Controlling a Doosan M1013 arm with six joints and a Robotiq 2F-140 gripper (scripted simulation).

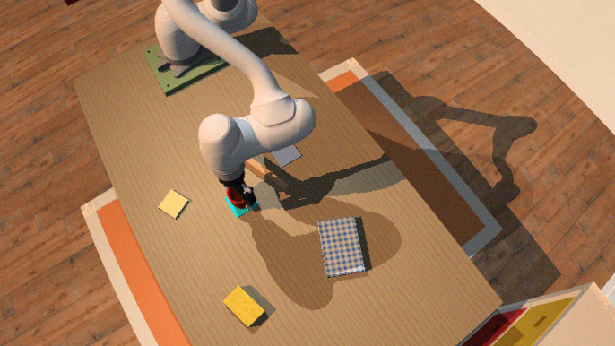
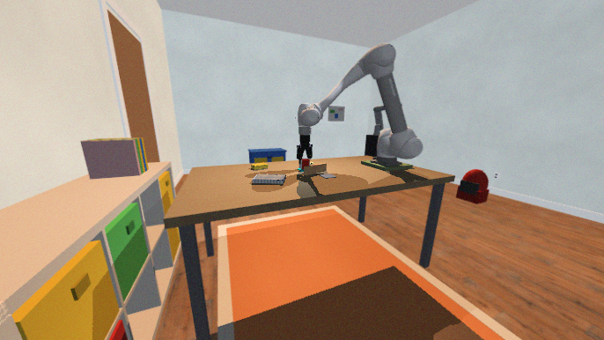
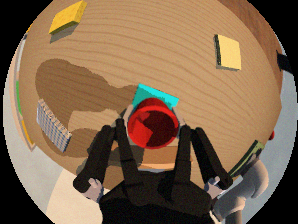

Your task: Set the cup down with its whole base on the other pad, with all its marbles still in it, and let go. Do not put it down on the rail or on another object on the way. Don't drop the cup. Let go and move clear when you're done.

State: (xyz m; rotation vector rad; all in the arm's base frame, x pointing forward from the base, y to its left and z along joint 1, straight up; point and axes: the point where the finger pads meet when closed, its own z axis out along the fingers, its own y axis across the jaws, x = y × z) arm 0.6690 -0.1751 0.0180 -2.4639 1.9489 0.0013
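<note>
My gripper is now 20 mm above the red cup. From my hand the other things lie so: cyan pad 50 mm below; then yellow square 190 mm to the right, 140 mm behind, 40 mm below; then wooden rail 110 mm to the left, 30 mm behind, 20 mm below.
</note>
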